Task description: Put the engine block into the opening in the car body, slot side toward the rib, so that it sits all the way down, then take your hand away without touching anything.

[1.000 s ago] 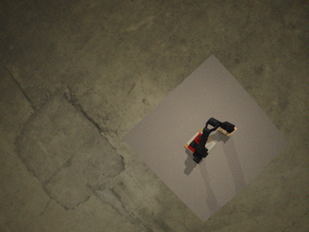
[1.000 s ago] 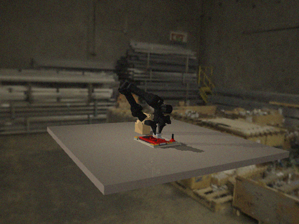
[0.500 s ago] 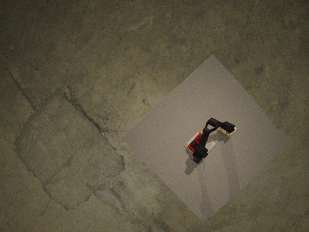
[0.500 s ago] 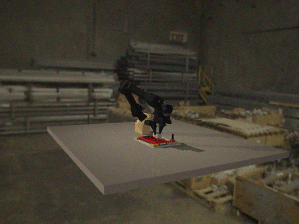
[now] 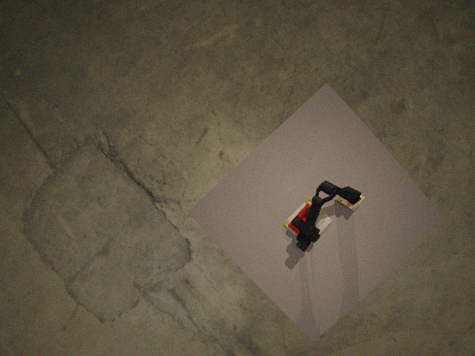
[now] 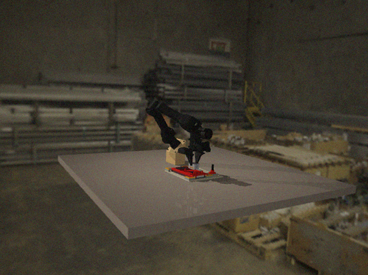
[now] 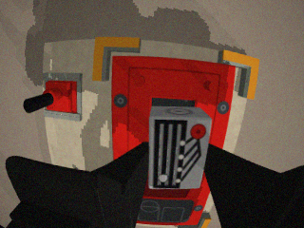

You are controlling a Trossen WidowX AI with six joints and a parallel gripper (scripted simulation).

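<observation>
Now: the grey engine block 1 cm below my gripper tip. Round my gripper tip: cream base plate (4 cm behind, 1 cm to the left, 5 cm below).
</observation>
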